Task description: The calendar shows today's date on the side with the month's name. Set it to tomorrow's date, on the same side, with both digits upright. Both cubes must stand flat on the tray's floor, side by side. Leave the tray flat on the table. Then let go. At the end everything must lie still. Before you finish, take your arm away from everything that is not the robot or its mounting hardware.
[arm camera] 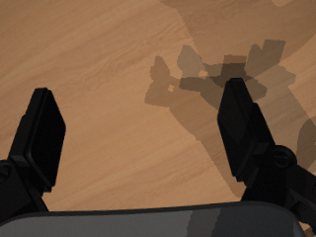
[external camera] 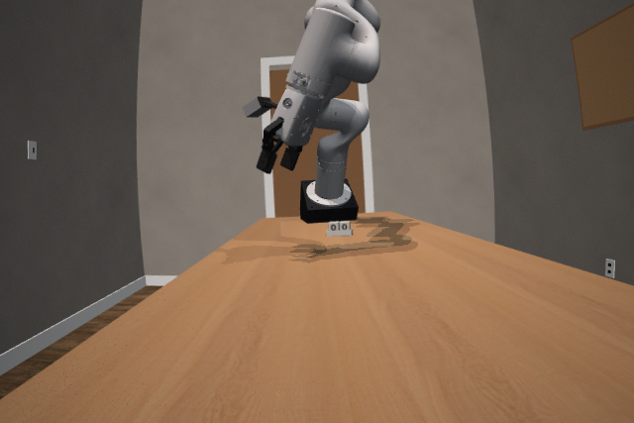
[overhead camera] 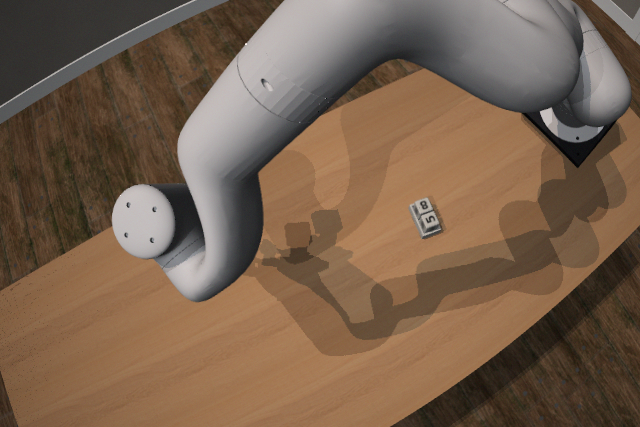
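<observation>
Right now the white digit cube is 35 cm behind my hand, 19 cm to the left of it and 17 cm below it. Round my hand: calendar tray: 34 cm behind, 20 cm to the left, 19 cm below.
</observation>
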